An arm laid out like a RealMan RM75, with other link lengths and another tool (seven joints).
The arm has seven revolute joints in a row. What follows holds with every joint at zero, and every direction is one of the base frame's. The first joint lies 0.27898 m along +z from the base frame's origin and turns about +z. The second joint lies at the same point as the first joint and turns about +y. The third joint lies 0.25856 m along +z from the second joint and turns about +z. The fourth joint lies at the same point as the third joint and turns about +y. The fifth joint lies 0.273 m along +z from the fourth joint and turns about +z. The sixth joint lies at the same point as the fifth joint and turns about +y. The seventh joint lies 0.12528 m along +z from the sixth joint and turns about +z. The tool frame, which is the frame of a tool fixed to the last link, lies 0.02 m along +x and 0.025 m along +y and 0.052 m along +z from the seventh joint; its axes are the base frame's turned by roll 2.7, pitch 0 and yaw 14 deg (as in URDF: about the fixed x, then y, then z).
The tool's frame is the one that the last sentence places.
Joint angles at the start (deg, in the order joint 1, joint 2, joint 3, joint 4, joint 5, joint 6, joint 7):
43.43 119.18 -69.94 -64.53 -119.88 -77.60 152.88
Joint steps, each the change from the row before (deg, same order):
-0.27 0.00 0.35 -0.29 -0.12 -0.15 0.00
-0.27 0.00 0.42 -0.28 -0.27 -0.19 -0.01
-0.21 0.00 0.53 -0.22 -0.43 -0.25 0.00
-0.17 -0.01 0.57 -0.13 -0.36 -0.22 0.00
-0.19 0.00 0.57 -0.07 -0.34 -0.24 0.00
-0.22 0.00 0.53 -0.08 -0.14 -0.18 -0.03
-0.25 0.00 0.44 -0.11 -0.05 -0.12 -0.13
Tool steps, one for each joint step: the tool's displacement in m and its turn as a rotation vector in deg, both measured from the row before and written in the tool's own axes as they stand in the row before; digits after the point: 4 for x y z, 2 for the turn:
-0.0002 -0.0016 -0.0021 0.09 -0.27 0.19
-0.0001 -0.0022 -0.0023 0.22 -0.25 0.19
-0.0002 -0.0027 -0.0024 0.33 -0.21 0.22
-0.0004 -0.0027 -0.0024 0.27 -0.24 0.30
-0.0001 -0.0029 -0.0022 0.25 -0.19 0.37
-0.0002 -0.0025 -0.0022 0.09 -0.26 0.39
-0.0001 -0.0022 -0.0020 0.04 -0.29 0.26

